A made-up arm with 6 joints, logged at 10 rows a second.
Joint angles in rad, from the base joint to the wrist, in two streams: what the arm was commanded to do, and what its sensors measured. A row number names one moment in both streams.
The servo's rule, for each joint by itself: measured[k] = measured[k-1] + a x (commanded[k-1-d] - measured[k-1]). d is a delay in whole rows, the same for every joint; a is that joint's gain. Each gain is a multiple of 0.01, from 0.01 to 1. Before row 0 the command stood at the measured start. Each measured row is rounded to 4 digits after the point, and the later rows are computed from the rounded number. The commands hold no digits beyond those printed.
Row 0, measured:
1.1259 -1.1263 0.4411 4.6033 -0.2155 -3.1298
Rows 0 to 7, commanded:
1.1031 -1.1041 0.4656 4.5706 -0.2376 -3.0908
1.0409 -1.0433 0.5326 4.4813 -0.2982 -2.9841
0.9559 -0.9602 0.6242 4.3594 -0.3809 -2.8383
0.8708 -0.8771 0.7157 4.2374 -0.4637 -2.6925
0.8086 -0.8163 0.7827 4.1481 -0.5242 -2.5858
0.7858 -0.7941 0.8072 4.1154 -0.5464 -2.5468
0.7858 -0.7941 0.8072 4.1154 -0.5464 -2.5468
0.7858 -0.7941 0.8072 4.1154 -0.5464 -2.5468
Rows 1 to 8, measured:
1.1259 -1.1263 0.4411 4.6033 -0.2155 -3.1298
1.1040 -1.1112 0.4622 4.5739 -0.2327 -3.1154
1.0434 -1.0650 0.5227 4.4906 -0.2838 -3.0668
0.9594 -0.9937 0.6100 4.3725 -0.3595 -2.9823
0.8743 -0.9144 0.7009 4.2509 -0.4408 -2.8751
0.8112 -0.8477 0.7712 4.1584 -0.5059 -2.7681
0.7868 -0.8113 0.8022 4.1197 -0.5375 -2.6862
0.7858 -0.7996 0.8065 4.1158 -0.5444 -2.6346
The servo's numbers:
d 1
a 0.96 0.68 0.86 0.90 0.78 0.37

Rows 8 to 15, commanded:
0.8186 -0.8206 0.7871 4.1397 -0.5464 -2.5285
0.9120 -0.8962 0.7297 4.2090 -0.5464 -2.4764
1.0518 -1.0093 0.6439 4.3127 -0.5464 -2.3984
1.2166 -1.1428 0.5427 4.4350 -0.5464 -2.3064
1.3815 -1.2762 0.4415 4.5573 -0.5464 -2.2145
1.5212 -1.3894 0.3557 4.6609 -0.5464 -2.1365
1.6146 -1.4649 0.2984 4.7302 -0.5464 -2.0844
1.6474 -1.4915 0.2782 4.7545 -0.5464 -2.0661
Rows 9 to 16, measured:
0.7858 -0.7959 0.8071 4.1154 -0.5460 -2.6021
0.8173 -0.8127 0.7899 4.1373 -0.5463 -2.5749
0.9082 -0.8695 0.7381 4.2018 -0.5464 -2.5385
1.0461 -0.9646 0.6571 4.3016 -0.5464 -2.4867
1.2098 -1.0858 0.5587 4.4217 -0.5464 -2.4200
1.3746 -1.2153 0.4579 4.5437 -0.5464 -2.3440
1.5153 -1.3337 0.3700 4.6492 -0.5464 -2.2672
1.6106 -1.4229 0.3084 4.7221 -0.5464 -2.1996

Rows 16 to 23, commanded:
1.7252 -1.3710 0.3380 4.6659 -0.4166 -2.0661
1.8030 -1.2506 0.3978 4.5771 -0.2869 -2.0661
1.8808 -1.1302 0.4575 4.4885 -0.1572 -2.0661
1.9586 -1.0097 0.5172 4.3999 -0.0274 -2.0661
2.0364 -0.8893 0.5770 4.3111 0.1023 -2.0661
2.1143 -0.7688 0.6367 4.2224 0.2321 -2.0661
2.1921 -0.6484 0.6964 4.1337 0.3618 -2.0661
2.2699 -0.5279 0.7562 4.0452 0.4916 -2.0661
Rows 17 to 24, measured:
1.6459 -1.4695 0.2824 4.7513 -0.5464 -2.1502
1.7220 -1.4025 0.3302 4.6744 -0.4452 -2.1191
1.7998 -1.2992 0.3883 4.5868 -0.3217 -2.0995
1.8776 -1.1843 0.4478 4.4983 -0.1934 -2.0871
1.9554 -1.0656 0.5075 4.4097 -0.0639 -2.0793
2.0332 -0.9457 0.5673 4.3210 0.0657 -2.0744
2.1111 -0.8254 0.6270 4.2323 0.1955 -2.0713
2.1889 -0.7050 0.6867 4.1436 0.3252 -2.0694

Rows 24 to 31, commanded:
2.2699 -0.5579 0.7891 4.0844 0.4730 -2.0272
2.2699 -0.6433 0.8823 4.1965 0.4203 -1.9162
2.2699 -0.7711 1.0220 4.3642 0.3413 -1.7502
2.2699 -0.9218 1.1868 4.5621 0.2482 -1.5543
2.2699 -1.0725 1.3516 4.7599 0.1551 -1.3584
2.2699 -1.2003 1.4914 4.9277 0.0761 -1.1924
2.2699 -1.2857 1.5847 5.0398 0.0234 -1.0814
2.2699 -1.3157 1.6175 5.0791 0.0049 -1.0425
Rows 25 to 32, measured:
2.2667 -0.5846 0.7465 4.0550 0.4550 -2.0682
2.2698 -0.5664 0.7831 4.0815 0.4690 -2.0530
2.2699 -0.6187 0.8684 4.1850 0.4310 -2.0024
2.2699 -0.7223 1.0005 4.3463 0.3610 -1.9091
2.2699 -0.8580 1.1607 4.5405 0.2730 -1.7778
2.2699 -1.0039 1.3249 4.7380 0.1810 -1.6226
2.2699 -1.1375 1.4681 4.9087 0.0992 -1.4634
2.2699 -1.2383 1.5684 5.0267 0.0401 -1.3221

